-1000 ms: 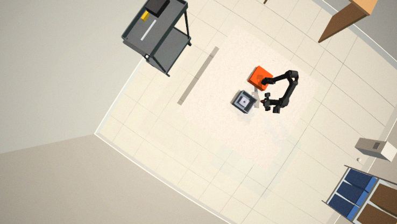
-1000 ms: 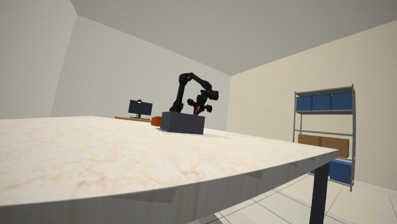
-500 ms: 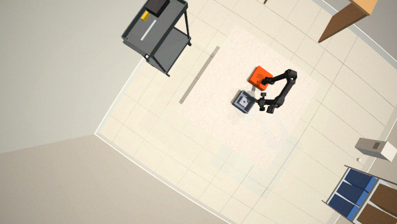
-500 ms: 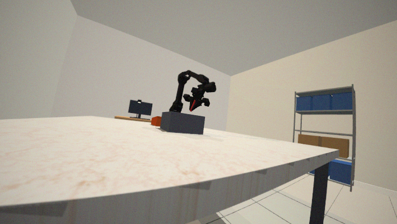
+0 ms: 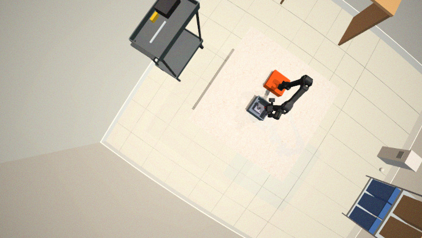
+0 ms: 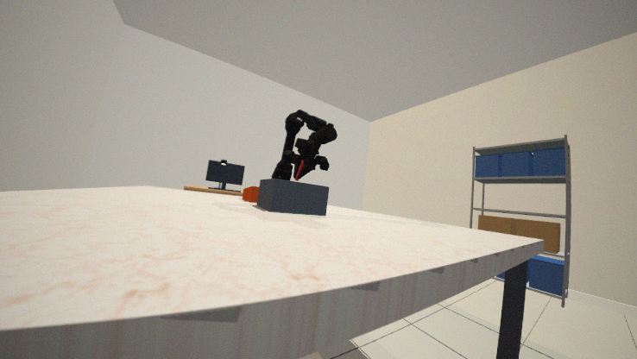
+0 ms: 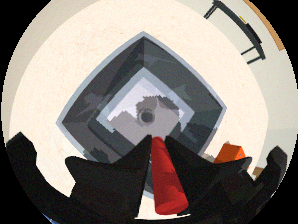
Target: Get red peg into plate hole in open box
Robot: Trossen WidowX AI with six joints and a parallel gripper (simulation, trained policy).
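Right now the red peg is 1 cm to the left of my gripper tip and 3 cm above it. From my gripper tip the other things lie so: dark box (1 cm ahead, 2 cm to the right, 9 cm below); pale plate (1 cm ahead, 2 cm to the right, 7 cm below).
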